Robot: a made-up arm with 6 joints. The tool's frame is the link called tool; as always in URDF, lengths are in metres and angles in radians. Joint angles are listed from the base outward. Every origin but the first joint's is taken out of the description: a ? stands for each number. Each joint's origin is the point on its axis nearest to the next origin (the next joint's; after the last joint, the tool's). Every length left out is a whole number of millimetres.
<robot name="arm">
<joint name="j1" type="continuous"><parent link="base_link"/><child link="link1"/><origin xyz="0 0 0.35"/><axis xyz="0 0 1"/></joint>
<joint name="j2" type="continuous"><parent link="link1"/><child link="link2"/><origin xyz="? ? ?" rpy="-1.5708 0 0"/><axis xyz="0 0 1"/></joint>
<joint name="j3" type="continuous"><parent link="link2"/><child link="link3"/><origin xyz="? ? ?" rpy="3.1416 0 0"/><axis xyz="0 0 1"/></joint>
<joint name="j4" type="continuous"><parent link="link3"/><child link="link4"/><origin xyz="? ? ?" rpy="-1.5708 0 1.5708"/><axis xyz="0 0 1"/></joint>
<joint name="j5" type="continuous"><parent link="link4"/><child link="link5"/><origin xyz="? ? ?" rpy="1.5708 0 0"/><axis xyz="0 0 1"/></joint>
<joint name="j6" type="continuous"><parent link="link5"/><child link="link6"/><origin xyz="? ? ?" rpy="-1.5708 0 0"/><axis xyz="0 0 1"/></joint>
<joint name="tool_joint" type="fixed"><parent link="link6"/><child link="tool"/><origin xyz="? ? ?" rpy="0 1.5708 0"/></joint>
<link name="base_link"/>
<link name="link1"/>
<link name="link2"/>
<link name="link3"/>
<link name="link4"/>
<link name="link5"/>
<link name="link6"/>
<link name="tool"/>
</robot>
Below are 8 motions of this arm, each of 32 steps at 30 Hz.
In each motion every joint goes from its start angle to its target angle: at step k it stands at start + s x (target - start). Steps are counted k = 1, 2, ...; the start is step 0. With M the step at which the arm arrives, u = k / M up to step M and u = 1 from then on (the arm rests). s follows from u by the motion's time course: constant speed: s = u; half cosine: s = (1 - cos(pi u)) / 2; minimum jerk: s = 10 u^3 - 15 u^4 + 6 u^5.
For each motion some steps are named. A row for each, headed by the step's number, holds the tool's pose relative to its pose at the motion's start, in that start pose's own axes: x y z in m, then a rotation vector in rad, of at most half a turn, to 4 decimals.
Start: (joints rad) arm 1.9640 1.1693 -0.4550 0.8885 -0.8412 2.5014
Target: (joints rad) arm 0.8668 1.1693 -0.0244 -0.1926 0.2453 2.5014
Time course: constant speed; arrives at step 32
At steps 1, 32:
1: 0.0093 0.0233 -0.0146 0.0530 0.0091 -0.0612
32: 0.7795 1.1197 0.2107 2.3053 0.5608 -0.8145

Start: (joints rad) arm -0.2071 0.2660 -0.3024 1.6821 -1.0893 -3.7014
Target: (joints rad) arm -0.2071 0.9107 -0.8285 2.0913 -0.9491 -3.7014
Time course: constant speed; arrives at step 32
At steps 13, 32:
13: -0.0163 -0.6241 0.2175 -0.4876 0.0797 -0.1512
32: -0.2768 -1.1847 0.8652 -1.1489 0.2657 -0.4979

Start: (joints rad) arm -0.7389 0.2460 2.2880 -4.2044 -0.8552 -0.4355
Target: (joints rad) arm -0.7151 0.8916 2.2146 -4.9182 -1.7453 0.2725
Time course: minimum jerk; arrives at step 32
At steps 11, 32:
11: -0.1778 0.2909 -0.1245 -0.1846 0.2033 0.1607
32: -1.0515 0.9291 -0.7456 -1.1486 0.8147 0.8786

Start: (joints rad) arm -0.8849 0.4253 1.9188 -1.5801 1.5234 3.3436
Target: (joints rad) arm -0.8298 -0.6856 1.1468 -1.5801 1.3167 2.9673
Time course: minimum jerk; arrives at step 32
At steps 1, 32:
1: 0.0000 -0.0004 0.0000 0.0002 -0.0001 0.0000
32: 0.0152 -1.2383 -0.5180 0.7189 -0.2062 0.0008

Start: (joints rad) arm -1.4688 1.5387 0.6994 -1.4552 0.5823 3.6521
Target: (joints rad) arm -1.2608 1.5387 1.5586 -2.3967 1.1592 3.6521
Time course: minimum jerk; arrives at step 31
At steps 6, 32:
6: -0.0139 -0.0624 -0.0305 0.0606 0.0308 0.0006
32: -0.7195 -0.8916 -0.5133 1.0762 -0.0381 0.1149

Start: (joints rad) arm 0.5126 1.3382 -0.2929 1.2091 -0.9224 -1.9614
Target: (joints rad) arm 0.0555 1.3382 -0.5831 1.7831 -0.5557 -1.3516
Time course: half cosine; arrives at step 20
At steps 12, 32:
12: 0.2358 -0.2170 -0.1554 -0.5906 0.1260 0.2358
32: 0.2909 -0.3224 -0.2834 -0.8850 0.1753 0.4350

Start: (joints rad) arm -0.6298 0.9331 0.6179 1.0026 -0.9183 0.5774
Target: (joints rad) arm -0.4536 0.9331 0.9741 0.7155 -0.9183 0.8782
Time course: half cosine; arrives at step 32
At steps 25, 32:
25: -0.5066 -0.2866 0.1432 -0.0125 -0.3041 -0.1383
32: -0.5786 -0.3143 0.1528 -0.0168 -0.3465 -0.1594

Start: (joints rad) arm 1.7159 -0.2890 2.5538 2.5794 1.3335 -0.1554
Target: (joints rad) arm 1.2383 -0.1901 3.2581 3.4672 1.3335 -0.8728
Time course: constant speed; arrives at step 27
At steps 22, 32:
22: -0.3524 -0.6448 0.3165 -0.0879 0.6095 0.3432
32: -0.4566 -0.7560 0.4407 -0.0788 0.7942 0.3169

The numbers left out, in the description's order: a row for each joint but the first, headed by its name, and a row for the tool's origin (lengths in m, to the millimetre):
j2: 0.17 0 0
j3: 0 -0.82 0
j4: 1.42 0.11 0
j5: 0 0 0
j6: 0 -0.19 0
tool: 0 0 0

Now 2 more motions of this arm.
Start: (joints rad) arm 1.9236 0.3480 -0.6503 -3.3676 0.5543 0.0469
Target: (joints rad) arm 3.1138 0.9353 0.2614 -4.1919 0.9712 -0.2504
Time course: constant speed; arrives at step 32
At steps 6, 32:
6: 0.0213 -0.3550 -0.0553 -0.0464 -0.0562 -0.0995
32: 0.0973 -1.8074 0.9542 -0.3511 -0.6732 -0.4265

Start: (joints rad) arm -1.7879 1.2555 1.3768 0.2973 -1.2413 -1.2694
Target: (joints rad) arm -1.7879 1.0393 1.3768 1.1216 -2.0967 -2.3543
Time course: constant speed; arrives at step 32
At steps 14, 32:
14: -0.2204 -0.0579 0.1162 0.4582 -0.3481 -0.3112
32: -0.5541 -0.1451 0.2199 1.2082 -1.0105 -0.4521

